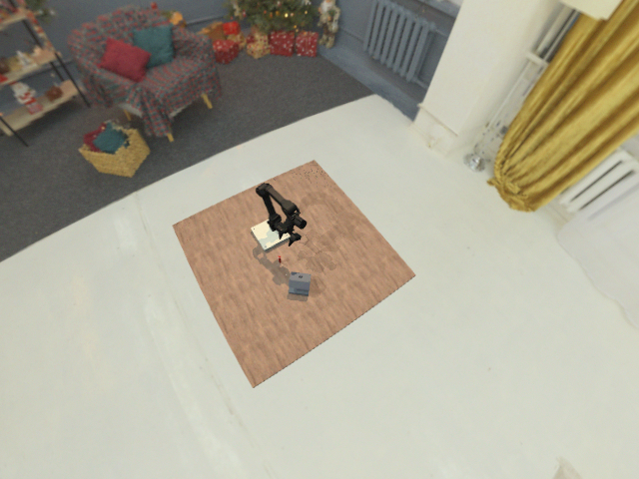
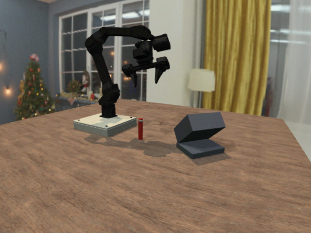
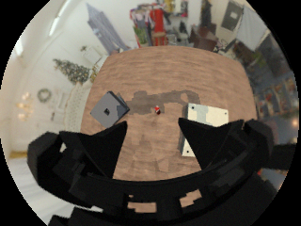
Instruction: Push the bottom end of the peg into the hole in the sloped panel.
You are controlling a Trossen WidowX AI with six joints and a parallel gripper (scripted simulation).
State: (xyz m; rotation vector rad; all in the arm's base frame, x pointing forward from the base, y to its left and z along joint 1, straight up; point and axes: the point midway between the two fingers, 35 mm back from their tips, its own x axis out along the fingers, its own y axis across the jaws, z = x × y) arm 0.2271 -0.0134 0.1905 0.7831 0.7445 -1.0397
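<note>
Right now the red peg is 2 cm ahead of my gripper tip, 5 cm to the right of it and 14 cm below it. Also, from my gripper tip: panel foot 24 cm ahead, 2 cm to the right, 19 cm below; then dark grey sloped panel 23 cm ahead, 1 cm to the right, 13 cm below.
</note>
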